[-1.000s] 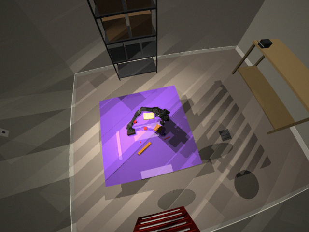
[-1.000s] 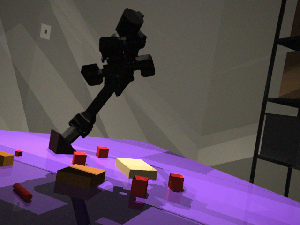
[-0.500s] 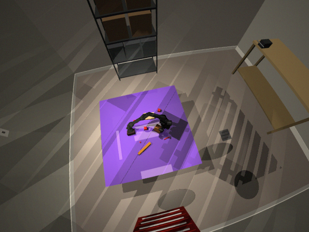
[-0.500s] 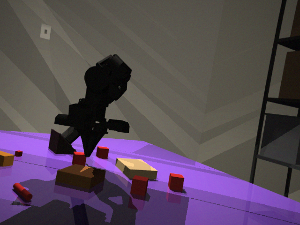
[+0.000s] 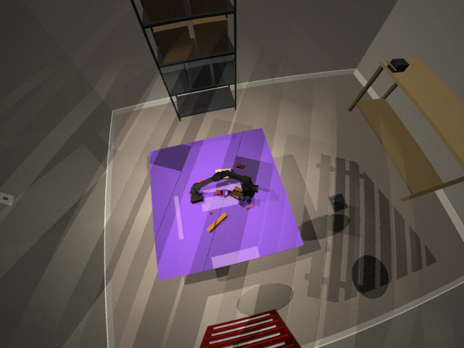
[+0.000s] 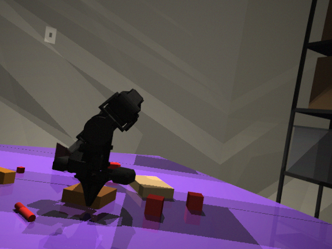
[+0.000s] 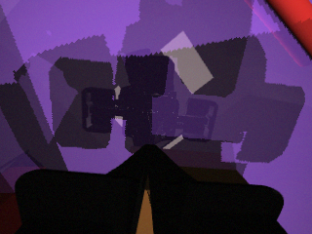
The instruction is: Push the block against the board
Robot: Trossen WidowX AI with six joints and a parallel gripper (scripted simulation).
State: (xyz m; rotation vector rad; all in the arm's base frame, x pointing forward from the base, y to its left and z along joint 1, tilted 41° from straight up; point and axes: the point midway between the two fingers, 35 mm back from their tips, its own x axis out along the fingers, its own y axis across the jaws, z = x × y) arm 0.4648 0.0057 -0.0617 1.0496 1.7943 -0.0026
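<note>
My gripper tip is 7 cm past the square block, 2 cm to the right of it and 1 cm below it. The rest, counted from my gripper tip: long orange bar: 30 cm behind, 22 cm to the right, 1 cm above; tan board: 24 cm to the left, 18 cm behind, 1 cm above.
</note>
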